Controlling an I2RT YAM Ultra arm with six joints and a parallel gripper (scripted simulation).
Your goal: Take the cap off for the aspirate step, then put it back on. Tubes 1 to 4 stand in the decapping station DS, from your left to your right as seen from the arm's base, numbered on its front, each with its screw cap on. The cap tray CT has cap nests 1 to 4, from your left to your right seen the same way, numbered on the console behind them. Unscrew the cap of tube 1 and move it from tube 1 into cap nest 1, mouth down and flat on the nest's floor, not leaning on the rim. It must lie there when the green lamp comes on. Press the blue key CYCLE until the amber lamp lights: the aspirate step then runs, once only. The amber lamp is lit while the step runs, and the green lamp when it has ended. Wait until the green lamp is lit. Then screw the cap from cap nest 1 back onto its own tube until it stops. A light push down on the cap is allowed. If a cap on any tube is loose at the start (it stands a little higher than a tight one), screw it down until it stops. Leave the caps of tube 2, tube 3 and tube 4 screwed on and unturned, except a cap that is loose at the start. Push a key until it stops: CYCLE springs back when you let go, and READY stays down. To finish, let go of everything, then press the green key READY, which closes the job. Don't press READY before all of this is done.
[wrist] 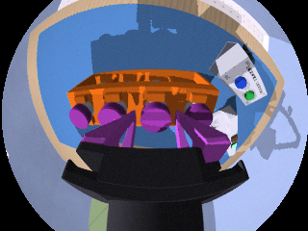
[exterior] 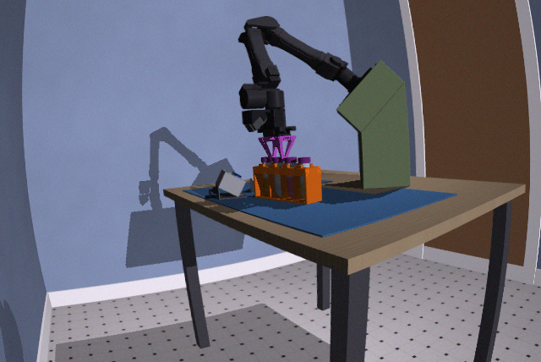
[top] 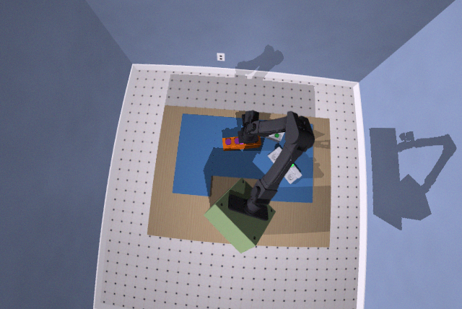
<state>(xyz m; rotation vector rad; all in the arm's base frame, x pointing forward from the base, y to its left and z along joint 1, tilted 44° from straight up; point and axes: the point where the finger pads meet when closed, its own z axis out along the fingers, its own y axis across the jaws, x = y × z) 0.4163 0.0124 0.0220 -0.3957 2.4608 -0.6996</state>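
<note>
My gripper is now 190 mm to the left of the green key READY, 50 mm short of it and 50 mm above it. From my hand the other things lie so: blue key CYCLE (140 mm to the right, 60 mm ahead, 50 mm below); grey key box (160 mm to the right, 70 mm ahead, 60 mm below).
</note>
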